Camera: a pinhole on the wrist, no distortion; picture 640 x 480 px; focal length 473.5 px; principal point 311.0 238.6 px. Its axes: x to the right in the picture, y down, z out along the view. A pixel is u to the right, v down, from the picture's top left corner.
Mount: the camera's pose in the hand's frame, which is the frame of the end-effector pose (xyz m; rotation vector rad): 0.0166 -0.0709 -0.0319 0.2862 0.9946 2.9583
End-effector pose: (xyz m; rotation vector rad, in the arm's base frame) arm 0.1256 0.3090 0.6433 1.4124 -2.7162 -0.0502
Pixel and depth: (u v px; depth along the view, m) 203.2 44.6 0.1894
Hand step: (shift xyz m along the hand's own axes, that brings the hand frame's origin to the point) 0.0881 0.1016 0.0623
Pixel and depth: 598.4 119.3 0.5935
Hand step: -0.2415 0.4271 0.4037
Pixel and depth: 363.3 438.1 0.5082
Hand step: 0.0611 0.0659 0.5034
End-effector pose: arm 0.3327 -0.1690 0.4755 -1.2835 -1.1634 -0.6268
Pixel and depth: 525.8 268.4 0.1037
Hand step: -0.0112 -0.0110 0.0611
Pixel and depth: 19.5 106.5 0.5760
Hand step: 0.4578 0.3790 0.2618
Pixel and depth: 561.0 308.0 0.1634
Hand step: -0.0385 0.0134 0.1249
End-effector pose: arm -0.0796 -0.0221 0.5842 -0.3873 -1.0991 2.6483
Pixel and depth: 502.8 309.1 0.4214
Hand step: -0.0744 0.1423 0.3642
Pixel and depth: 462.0 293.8 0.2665
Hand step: -0.0188 0.0693 0.2096
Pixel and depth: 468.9 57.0 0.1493
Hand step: -0.0092 0.0674 0.0590
